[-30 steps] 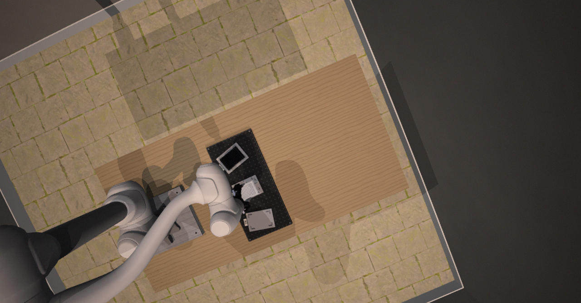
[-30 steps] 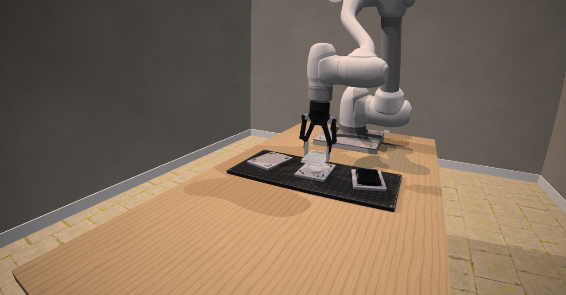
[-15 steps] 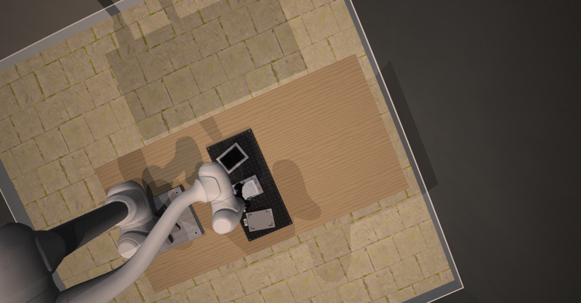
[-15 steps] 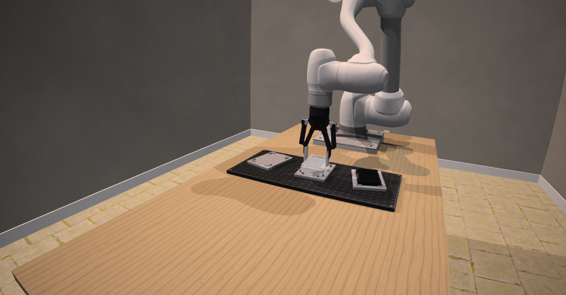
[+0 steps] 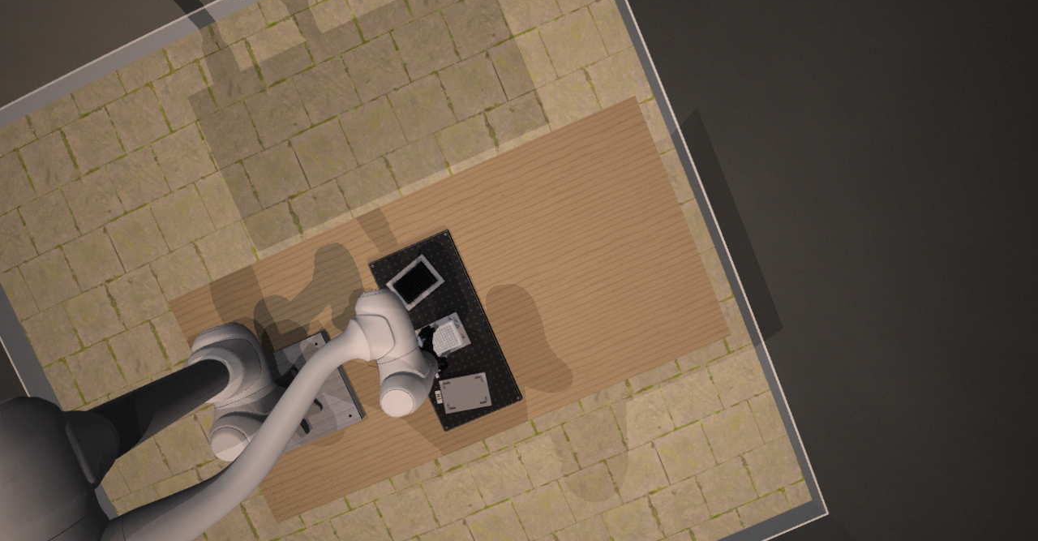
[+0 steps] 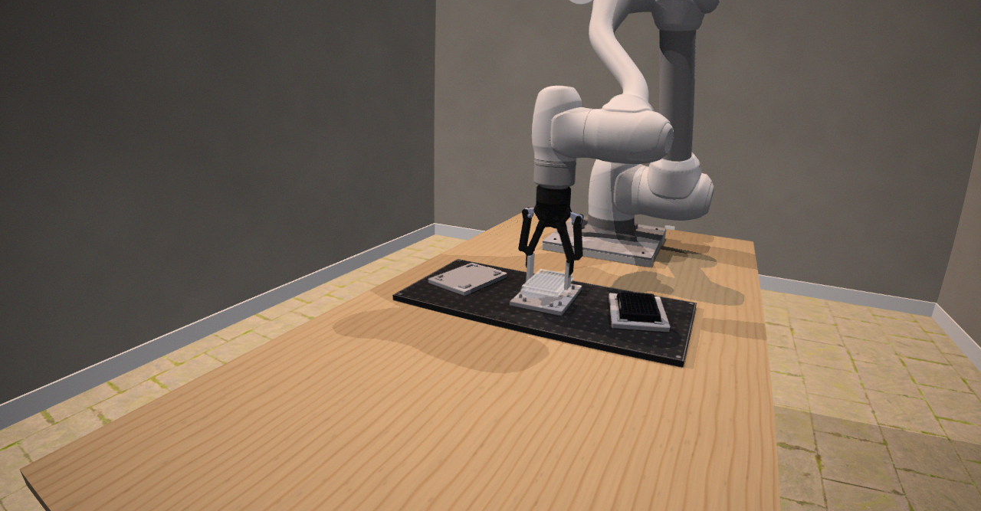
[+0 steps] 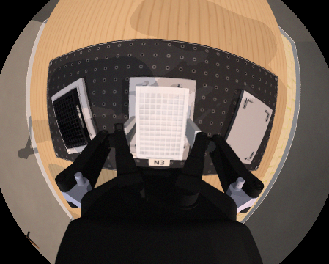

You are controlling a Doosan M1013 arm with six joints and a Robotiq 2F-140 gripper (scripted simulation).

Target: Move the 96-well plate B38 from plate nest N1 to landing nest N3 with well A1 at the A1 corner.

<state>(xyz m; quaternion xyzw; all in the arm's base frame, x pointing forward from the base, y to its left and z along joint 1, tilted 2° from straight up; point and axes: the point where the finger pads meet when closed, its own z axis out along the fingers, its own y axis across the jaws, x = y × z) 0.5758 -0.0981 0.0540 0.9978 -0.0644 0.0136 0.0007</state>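
Right now the white 96-well plate B38 is 20 mm below my hand. From my hand the other things lie so: landing nest N3 (50 mm below); black 96-well plate B83 (30 mm ahead, 210 mm to the left, 40 mm below); plate nest N1 (40 mm behind, 210 mm to the right, 50 mm below).
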